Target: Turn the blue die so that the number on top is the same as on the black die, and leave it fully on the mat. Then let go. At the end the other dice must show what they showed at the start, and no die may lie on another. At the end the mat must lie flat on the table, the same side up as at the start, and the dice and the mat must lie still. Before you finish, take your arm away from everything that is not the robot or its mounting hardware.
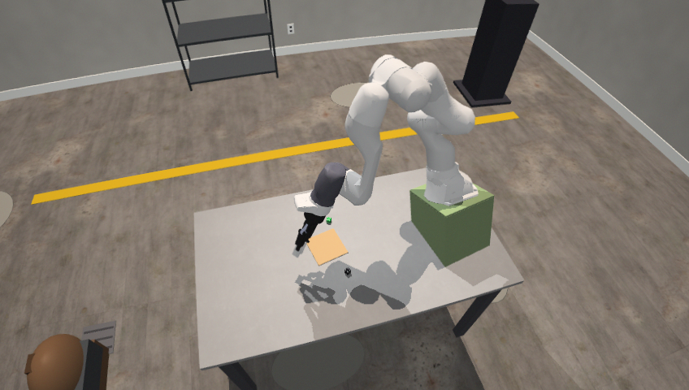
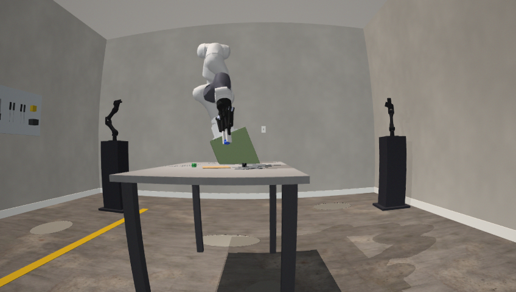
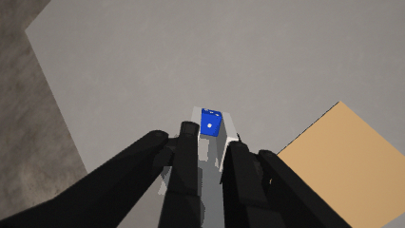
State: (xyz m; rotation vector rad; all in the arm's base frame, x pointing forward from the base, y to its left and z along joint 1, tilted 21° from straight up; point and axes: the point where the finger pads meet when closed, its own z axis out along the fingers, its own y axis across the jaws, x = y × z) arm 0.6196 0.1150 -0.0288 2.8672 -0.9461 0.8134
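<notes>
Now: hand 120 mm past the mat, 80 mm to the left of it and 150 mm above it. The rest, counted from my hand: green die (150 mm behind, 210 mm to the right, 140 mm below); then black die (180 mm behind, 60 mm to the left, 140 mm below); then blue die (10 mm ahead, 20 mm below).
</notes>
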